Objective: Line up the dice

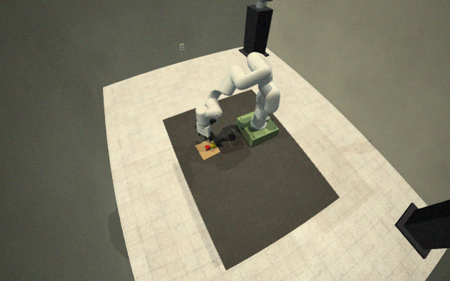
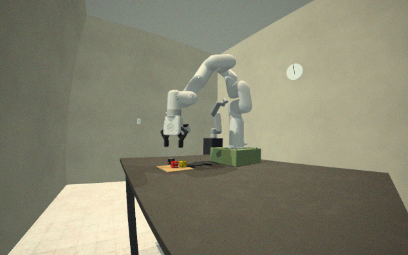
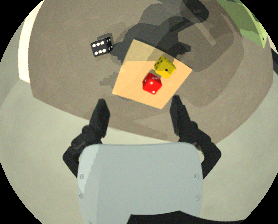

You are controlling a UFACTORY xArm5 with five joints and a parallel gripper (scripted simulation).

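The black die is 100 mm below my hand, 90 mm to the right of it and 30 mm behind it. The rest, counted from my hand: tan mat (110 mm below, 30 mm to the left, 10 mm ahead); yellow die (90 mm below, 40 mm to the left, 40 mm behind); red die (90 mm below, 30 mm to the left, 10 mm ahead).
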